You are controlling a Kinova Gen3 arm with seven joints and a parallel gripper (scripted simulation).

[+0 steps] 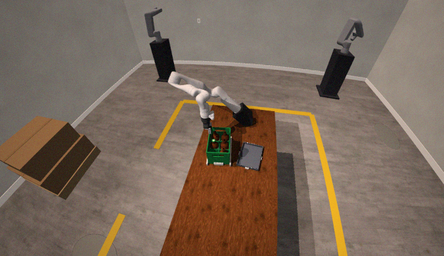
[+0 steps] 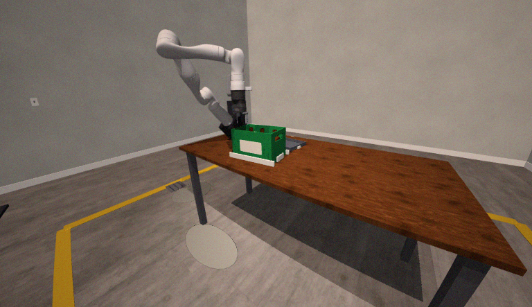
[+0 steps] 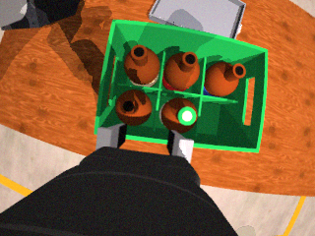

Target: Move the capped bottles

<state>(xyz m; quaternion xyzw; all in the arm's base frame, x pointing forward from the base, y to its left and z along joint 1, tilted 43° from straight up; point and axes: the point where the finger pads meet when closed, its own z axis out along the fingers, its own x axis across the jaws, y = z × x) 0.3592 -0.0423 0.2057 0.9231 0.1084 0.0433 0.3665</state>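
Now: the capped bottle 50 mm ahead of my hand, 40 mm to the left of it and 150 mm below it. From my hand the other things lie so: green crate: 40 mm ahead, 90 mm to the left, 150 mm below; then grey tray: 40 mm ahead, 360 mm to the left, 220 mm below.
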